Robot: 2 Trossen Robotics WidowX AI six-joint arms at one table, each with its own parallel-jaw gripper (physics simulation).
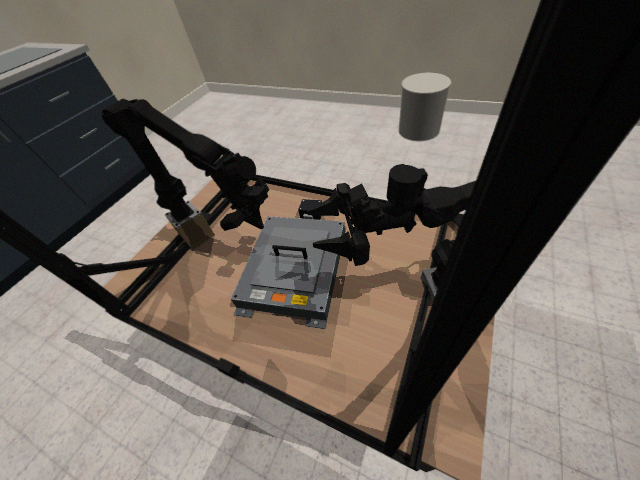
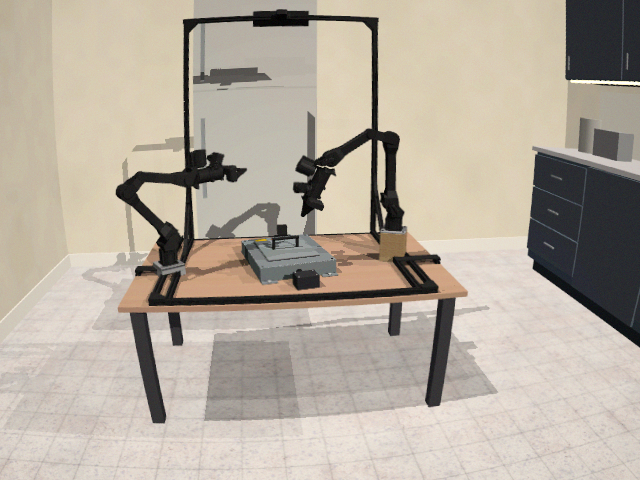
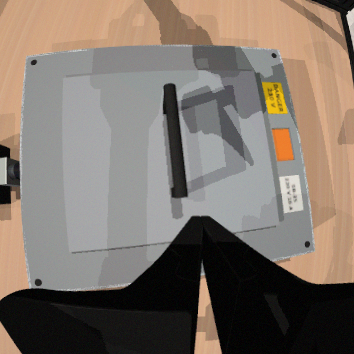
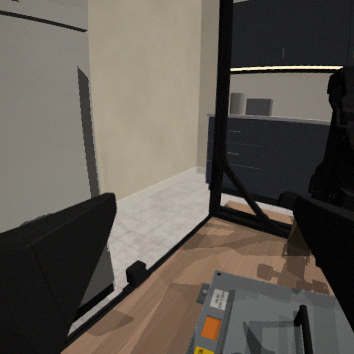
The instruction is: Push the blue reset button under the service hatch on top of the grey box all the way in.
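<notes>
The grey box lies on the table. Its service hatch lies flat on top, with the black bar handle upright. The blue reset button does not show; the hatch covers the area under it. My left gripper is shut and empty, above the box and apart from the handle. My right gripper is open and empty, raised beside the box.
A small black box stands on the table beside the grey box. White, orange and yellow labels lie along one rim of the grey box. A black frame rises around the table.
</notes>
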